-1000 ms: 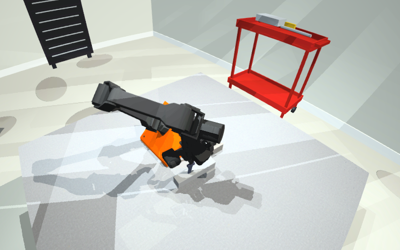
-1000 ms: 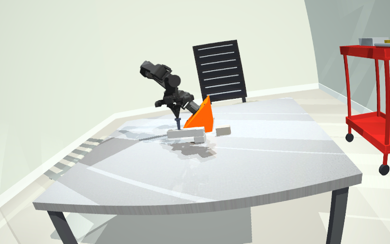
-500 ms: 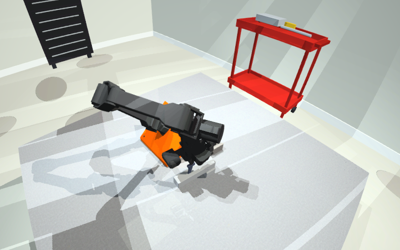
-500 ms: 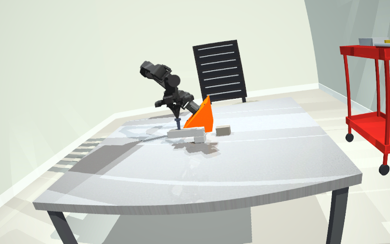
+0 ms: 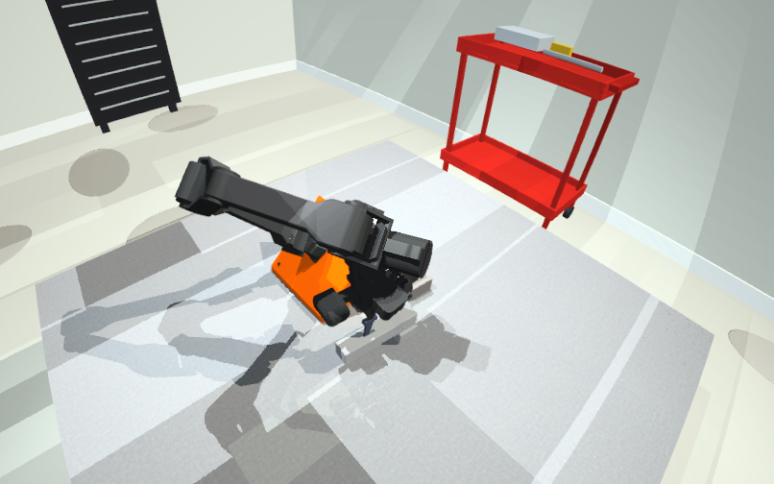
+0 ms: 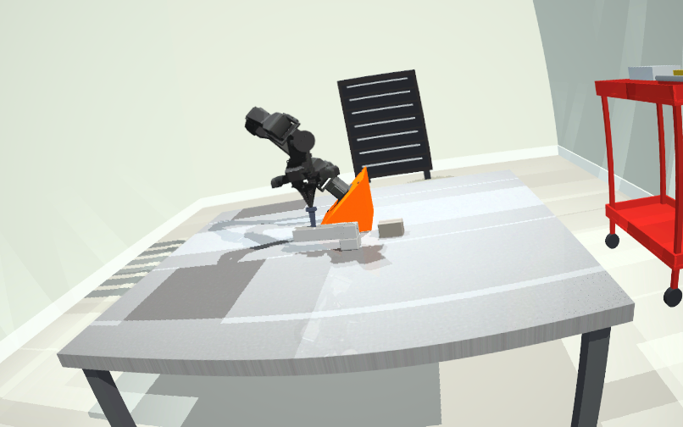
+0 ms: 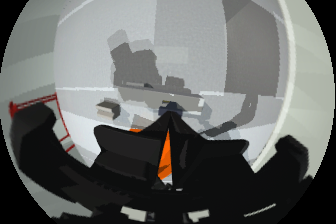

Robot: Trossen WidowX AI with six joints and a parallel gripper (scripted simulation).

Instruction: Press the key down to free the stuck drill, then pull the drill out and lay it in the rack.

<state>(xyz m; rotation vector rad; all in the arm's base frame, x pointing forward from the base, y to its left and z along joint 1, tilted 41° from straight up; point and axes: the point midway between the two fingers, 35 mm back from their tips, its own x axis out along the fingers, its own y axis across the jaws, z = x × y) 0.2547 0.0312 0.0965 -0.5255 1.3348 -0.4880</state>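
The blue key lies 3 cm below my gripper tip. Round my gripper tip: drill: 5 cm to the left, 8 cm below; grey rack: 8 cm behind, 20 cm to the left, 11 cm below; housing block: 3 cm to the left, 9 cm below.
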